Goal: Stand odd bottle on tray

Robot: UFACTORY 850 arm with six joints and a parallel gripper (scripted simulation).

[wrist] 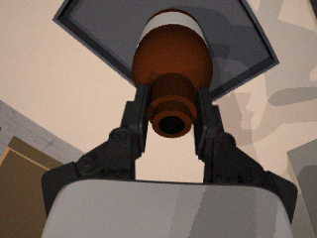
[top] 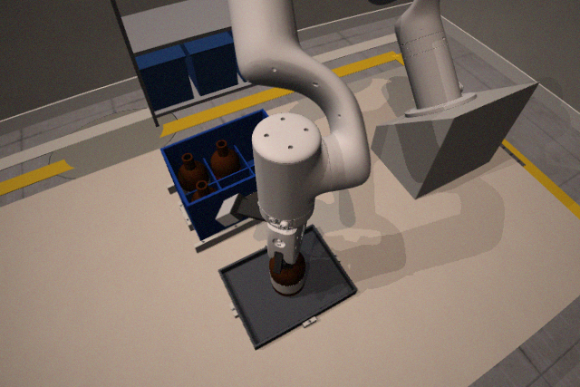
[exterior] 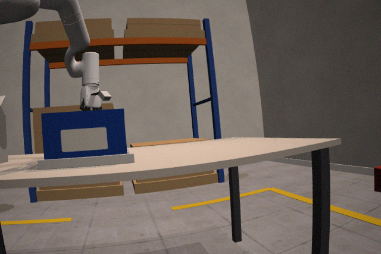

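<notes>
Now: hand 7 cm above the brown bottle. Also, from my hand: dark grey tray 16 cm below; crate 27 cm to the right, 9 cm below, 3 cm ahead.
</notes>
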